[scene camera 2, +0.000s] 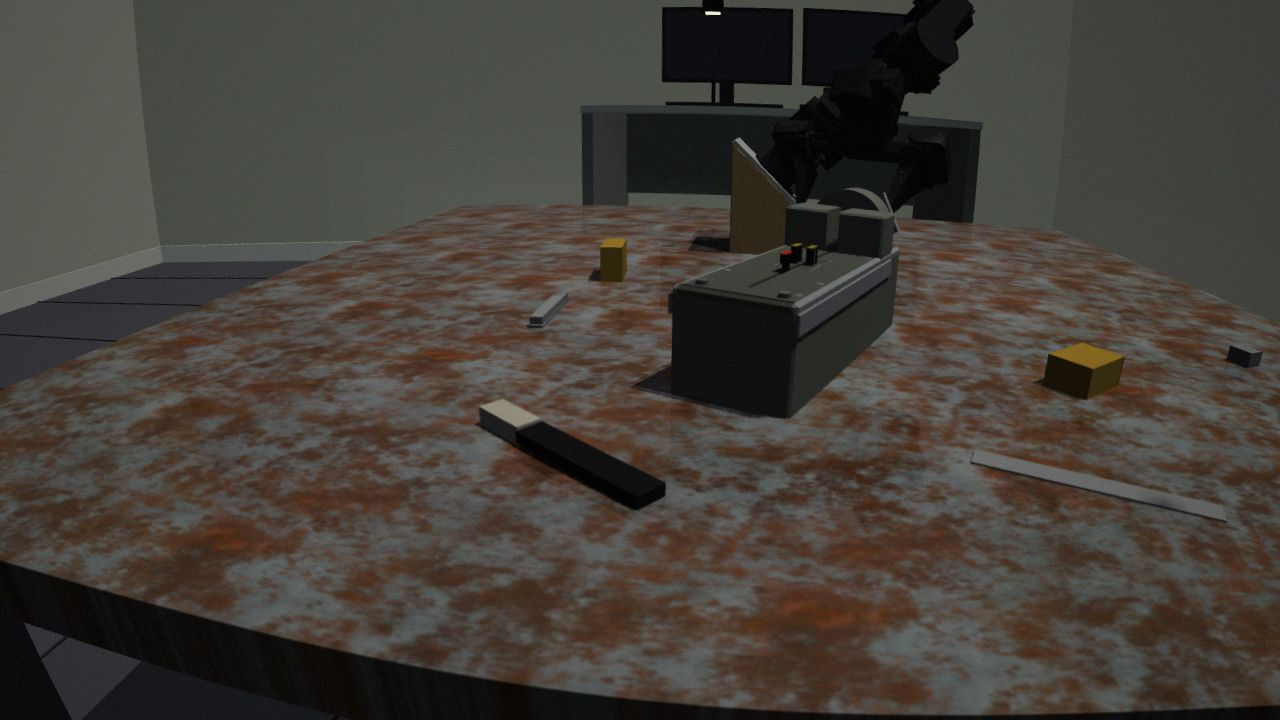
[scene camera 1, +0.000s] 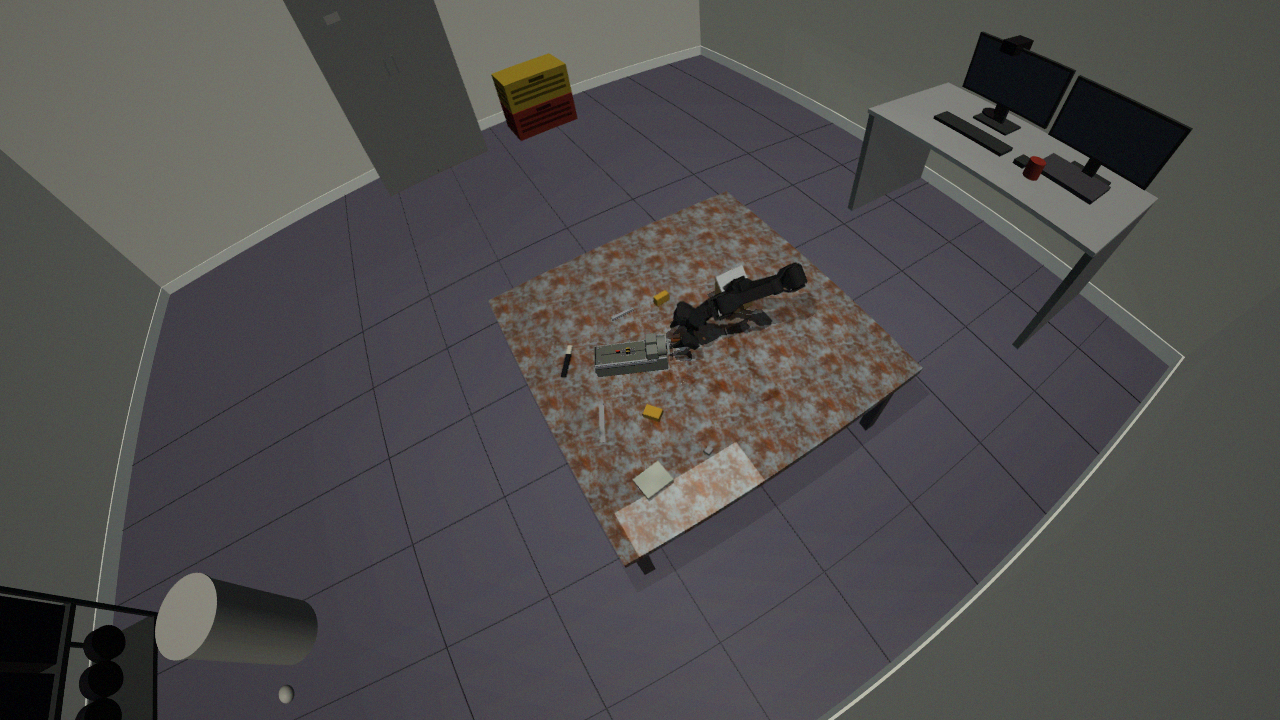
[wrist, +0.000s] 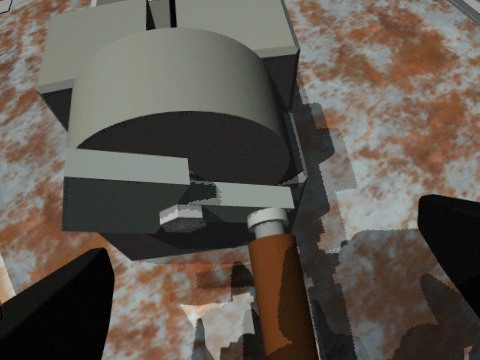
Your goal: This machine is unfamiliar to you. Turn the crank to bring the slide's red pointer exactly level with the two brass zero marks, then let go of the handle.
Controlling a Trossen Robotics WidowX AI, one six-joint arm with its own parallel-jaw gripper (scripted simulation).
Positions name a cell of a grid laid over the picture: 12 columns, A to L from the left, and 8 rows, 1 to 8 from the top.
Scene:
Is my gripper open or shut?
Open.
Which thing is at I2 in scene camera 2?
My gripper.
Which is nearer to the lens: the black-and-white bar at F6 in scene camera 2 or the flat grey strip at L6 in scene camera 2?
The black-and-white bar.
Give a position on a grey machine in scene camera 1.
At G4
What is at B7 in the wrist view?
My gripper.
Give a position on a grey machine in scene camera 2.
G4

